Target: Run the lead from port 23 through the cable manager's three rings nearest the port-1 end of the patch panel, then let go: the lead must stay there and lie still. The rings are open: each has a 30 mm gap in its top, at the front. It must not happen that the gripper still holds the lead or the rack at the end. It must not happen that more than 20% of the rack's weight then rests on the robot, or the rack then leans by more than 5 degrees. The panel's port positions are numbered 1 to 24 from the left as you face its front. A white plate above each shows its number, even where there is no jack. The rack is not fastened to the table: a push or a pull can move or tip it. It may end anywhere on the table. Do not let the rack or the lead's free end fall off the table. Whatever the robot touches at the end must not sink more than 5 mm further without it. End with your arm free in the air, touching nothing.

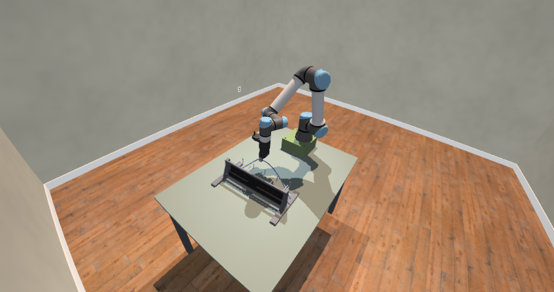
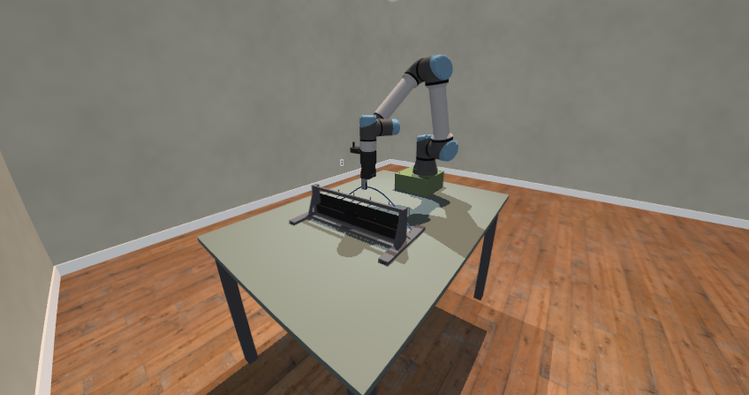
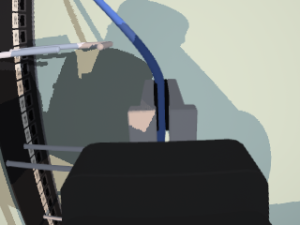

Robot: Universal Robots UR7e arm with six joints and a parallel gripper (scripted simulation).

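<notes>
My gripper is now 16 cm short of the rack, 6 cm to the right of it and 6 cm above it.
</notes>
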